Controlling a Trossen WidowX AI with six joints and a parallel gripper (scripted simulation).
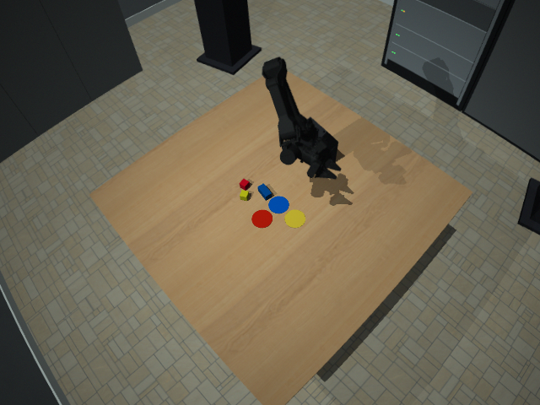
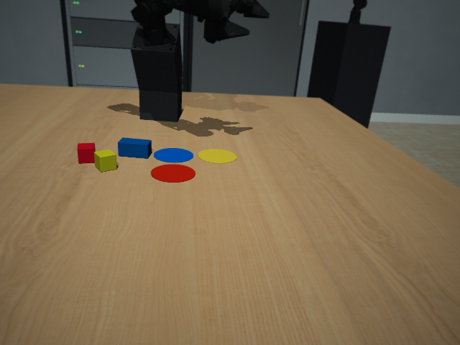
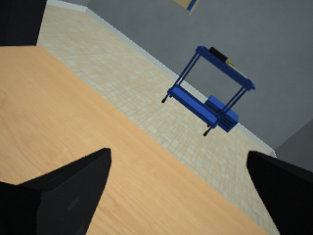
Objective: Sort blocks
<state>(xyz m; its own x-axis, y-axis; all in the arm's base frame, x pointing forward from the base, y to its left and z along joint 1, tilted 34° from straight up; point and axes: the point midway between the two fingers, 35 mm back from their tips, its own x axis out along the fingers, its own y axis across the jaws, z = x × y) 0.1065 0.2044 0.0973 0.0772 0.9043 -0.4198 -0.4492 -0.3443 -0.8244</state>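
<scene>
The blue block lies 70 mm ahead of my hand, 270 mm to the right of it and 280 mm below it. From my hand the other things lie so: yellow circle: 100 mm ahead, 90 mm to the right, 290 mm below; red circle: 180 mm ahead, 210 mm to the right, 290 mm below; blue circle: 80 mm ahead, 190 mm to the right, 290 mm below.
</scene>
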